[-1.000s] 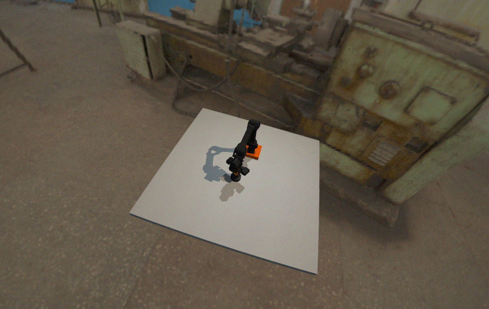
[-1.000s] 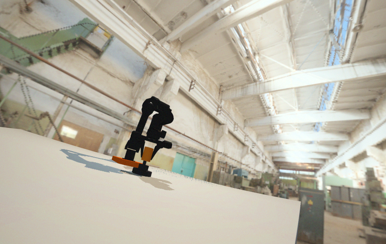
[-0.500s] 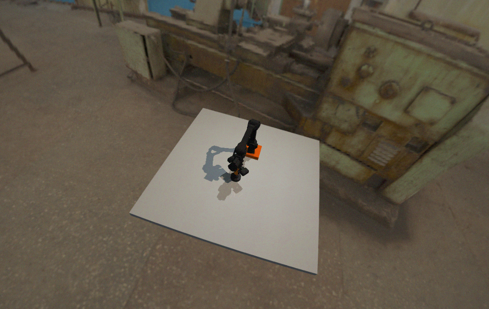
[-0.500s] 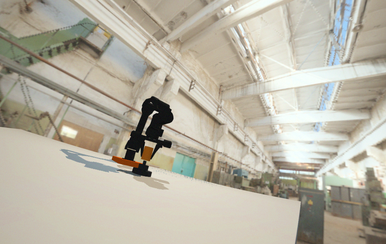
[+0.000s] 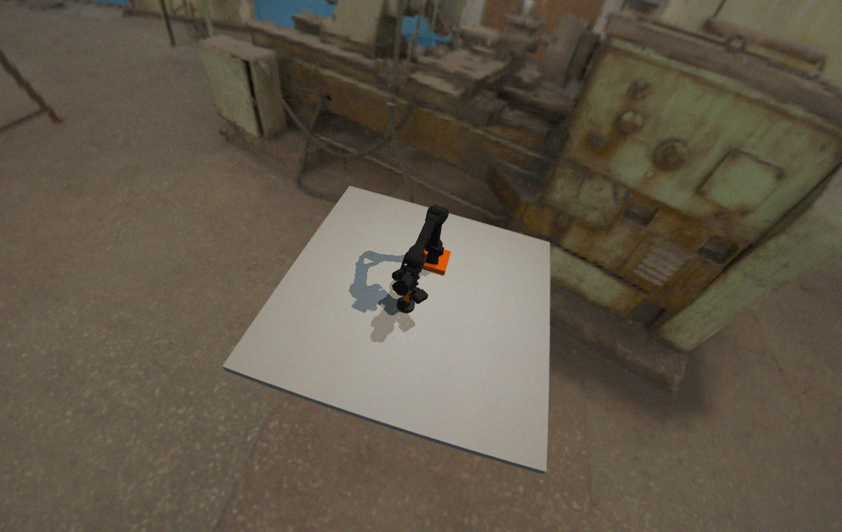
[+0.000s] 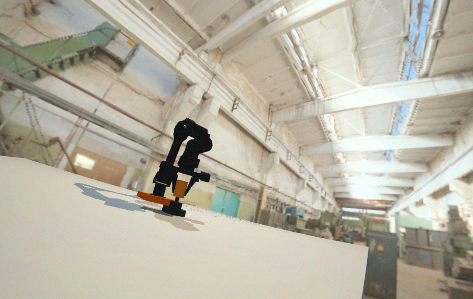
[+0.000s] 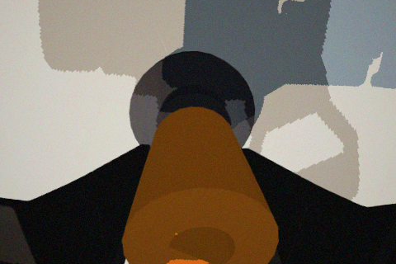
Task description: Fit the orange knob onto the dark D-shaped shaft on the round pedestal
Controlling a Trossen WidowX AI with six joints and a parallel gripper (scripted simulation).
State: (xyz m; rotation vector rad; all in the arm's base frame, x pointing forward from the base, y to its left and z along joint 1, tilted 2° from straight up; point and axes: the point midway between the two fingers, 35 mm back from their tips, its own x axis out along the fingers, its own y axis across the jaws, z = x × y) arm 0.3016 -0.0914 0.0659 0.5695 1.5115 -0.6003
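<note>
Right now my gripper tip is 2 cm below the orange knob. The rest, counted from my gripper tip: dark round pedestal (4 cm below).
</note>
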